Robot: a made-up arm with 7 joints. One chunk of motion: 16 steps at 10 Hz.
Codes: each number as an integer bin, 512 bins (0 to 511) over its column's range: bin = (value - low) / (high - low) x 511, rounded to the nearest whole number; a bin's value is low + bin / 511 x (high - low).
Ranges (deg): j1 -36..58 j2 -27..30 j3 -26..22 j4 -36..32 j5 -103..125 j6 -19..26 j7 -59..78
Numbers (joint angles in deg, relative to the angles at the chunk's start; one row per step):
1: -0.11 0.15 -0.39 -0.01 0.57 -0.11 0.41
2: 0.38 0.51 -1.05 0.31 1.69 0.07 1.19
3: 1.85 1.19 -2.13 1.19 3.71 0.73 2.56
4: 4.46 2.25 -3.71 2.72 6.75 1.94 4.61
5: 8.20 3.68 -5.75 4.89 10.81 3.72 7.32
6: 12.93 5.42 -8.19 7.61 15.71 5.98 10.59
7: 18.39 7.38 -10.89 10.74 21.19 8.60 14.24
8: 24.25 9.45 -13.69 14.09 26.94 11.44 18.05
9: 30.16 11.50 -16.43 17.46 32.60 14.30 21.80
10: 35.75 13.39 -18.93 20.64 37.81 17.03 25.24
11: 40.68 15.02 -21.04 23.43 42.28 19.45 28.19
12: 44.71 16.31 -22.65 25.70 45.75 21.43 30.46
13: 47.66 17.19 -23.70 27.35 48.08 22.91 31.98
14: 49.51 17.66 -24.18 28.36 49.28 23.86 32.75
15: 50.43 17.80 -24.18 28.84 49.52 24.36 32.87
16: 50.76 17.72 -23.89 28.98 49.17 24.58 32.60
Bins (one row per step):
1: 195 243 273 270 232 215 222
2: 198 247 266 273 235 217 225
3: 206 253 254 279 239 224 230
4: 220 262 237 291 246 238 237
5: 240 275 216 307 255 258 247
6: 266 291 190 328 266 284 260
7: 296 308 161 351 278 313 273
8: 328 327 131 376 291 346 287
9: 360 345 102 402 304 378 301
10: 390 362 75 426 316 409 314
11: 417 377 53 447 326 437 325
12: 439 388 36 464 333 459 334
13: 455 396 24 476 339 476 339
14: 465 400 19 484 341 487 342
15: 470 402 19 487 342 492 343
16: 472 401 22 488 341 495 342

